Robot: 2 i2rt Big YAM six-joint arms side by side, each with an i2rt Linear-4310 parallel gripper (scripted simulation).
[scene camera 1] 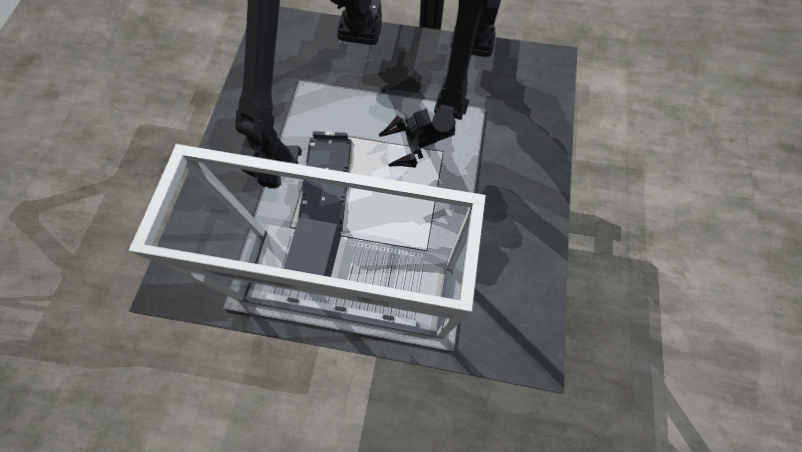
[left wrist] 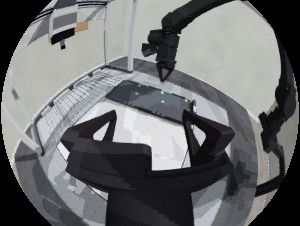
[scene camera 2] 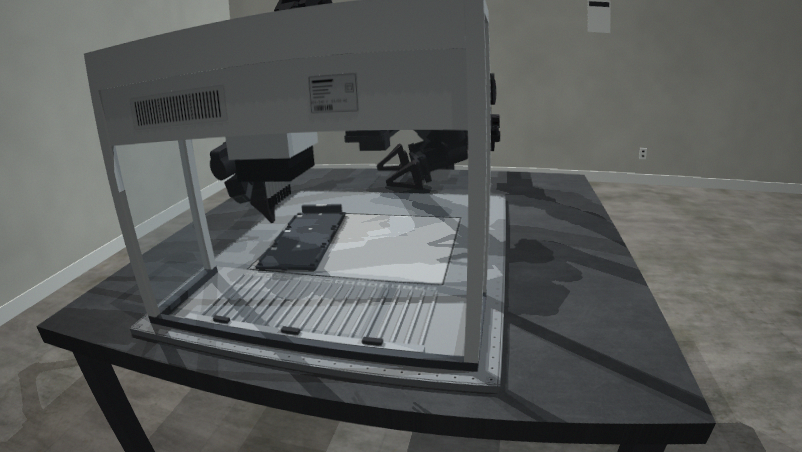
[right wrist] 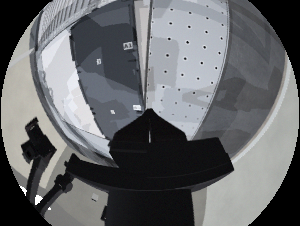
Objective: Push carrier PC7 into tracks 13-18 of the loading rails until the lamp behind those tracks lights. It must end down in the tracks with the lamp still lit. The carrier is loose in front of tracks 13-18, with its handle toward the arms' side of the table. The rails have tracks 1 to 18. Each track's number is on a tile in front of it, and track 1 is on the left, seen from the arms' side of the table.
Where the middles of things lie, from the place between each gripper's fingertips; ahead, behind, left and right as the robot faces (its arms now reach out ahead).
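For the carrier PC7 (scene camera 1: 323, 202), my right hand is 9 cm to the right of it, 1 cm short of it and 3 cm above it.
My left hand (scene camera 1: 383, 150) is 13 cm above the carrier PC7, and it's also 19 cm to the left of it and 6 cm short of it.
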